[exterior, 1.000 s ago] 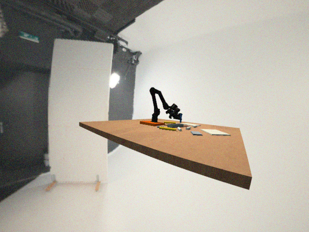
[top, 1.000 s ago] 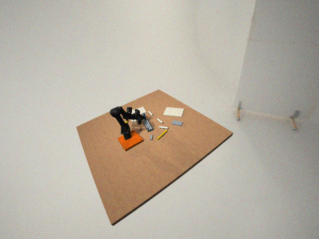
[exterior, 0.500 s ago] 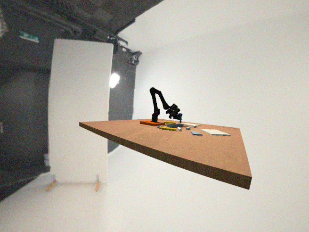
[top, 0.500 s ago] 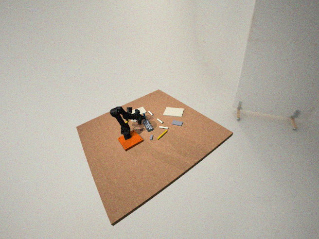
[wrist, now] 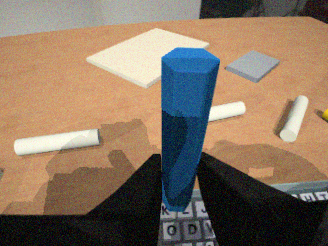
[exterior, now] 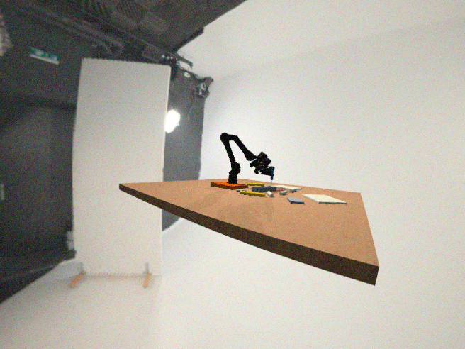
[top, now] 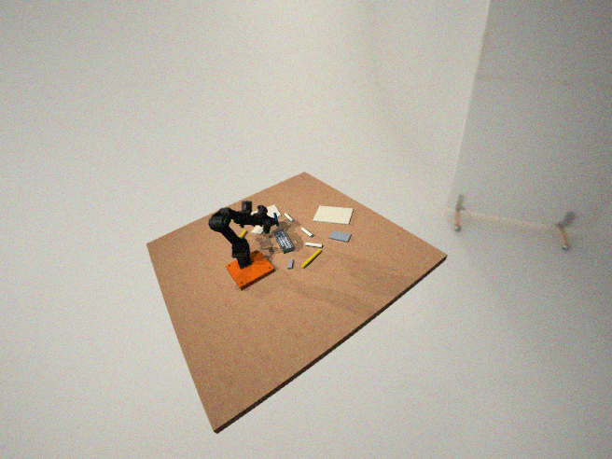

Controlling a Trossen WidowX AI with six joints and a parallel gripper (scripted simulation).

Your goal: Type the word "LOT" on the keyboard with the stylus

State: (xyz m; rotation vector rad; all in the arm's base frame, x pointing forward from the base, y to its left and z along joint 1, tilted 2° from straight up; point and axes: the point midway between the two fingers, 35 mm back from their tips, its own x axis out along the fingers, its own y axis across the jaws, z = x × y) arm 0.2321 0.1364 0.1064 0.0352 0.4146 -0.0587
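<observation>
Right now my gripper tip is 50 mm past the small grey block, 260 mm to the left of it and 100 mm above it. From my gripper tip the other things lie so: yellow stick (60 mm ahead, 290 mm to the right, 100 mm below); blue stylus (10 mm behind, 20 mm below); cream pad (360 mm ahead, 10 mm to the right, 100 mm below).
</observation>
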